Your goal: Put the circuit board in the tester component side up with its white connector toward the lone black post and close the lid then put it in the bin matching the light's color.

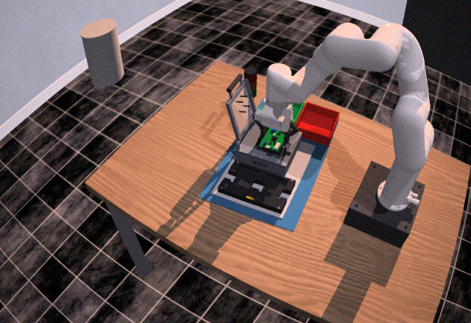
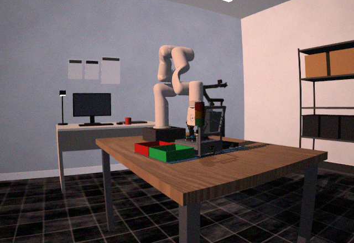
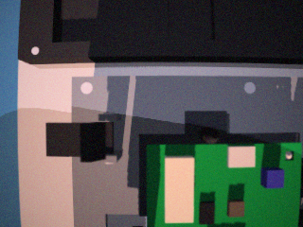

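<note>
My hand is right at the green circuit board. Round my hand: black block (7 cm behind, 5 cm to the left); green bin (20 cm to the right, 7 cm below, 6 cm ahead); clear lid (12 cm ahead, 10 cm above, 1 cm to the left).
</note>
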